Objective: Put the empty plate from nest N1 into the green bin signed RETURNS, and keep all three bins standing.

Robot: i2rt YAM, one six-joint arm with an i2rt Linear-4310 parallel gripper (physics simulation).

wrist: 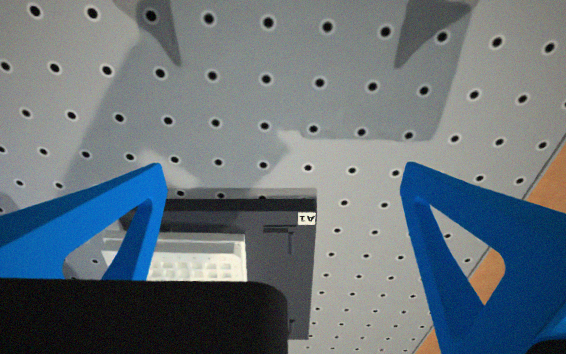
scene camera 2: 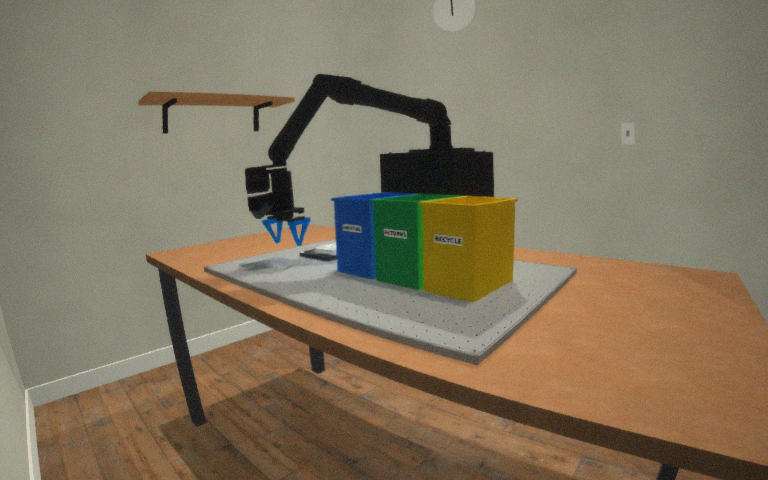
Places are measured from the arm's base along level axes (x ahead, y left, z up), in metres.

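Where they show: gripper, fingertip midpoint: (wrist: 283,176) (scene camera 2: 288,244); arm's base at its link origin: (scene camera 2: 441,152).
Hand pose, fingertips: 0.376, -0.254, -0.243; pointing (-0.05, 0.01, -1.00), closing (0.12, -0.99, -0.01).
Things, the pixels of their centre, and the offset from my fingertips, as dx, dy, dz. Level surfaces: height alone.
- white well plate at the middle of its body: (wrist: 188,299) (scene camera 2: 339,247) -0.143, +0.053, -0.026
- dark nest at the middle of its body: (wrist: 231,284) (scene camera 2: 332,251) -0.140, +0.024, -0.040
- green RETURNS bin at the middle of its body: (scene camera 2: 420,237) -0.100, +0.389, +0.043
- blue bin at the middle of its body: (scene camera 2: 378,232) -0.099, +0.257, +0.043
- yellow RECYCLE bin at the middle of its body: (scene camera 2: 471,243) -0.101, +0.522, +0.043
- grey perforated board at its surface level: dz -0.047
- wooden table at its surface level: dz -0.060
A white well plate (scene camera 2: 325,247) (wrist: 200,267) lies on a dark nest (scene camera 2: 308,255) (wrist: 280,260), left of the bins in the scene view; part of it is hidden by the blue bin. In the wrist view it is partly hidden by the left finger and the black gripper body. A small tag reading A1 shows upside down at the nest's corner; N1 cannot be read. My gripper (scene camera 2: 288,243) (wrist: 283,176) is open and empty, above the perforated board beside the nest. The green RETURNS bin (scene camera 2: 396,257) stands upright between the blue bin (scene camera 2: 353,254) and the yellow RECYCLE bin (scene camera 2: 453,268), both upright.
The bins and nest are on a grey perforated board (scene camera 2: 419,325) (wrist: 350,187) on a wooden table (scene camera 2: 634,350) (wrist: 552,185). The black arm base (scene camera 2: 436,169) rises behind the bins. A wall shelf (scene camera 2: 215,99) is at the back left.
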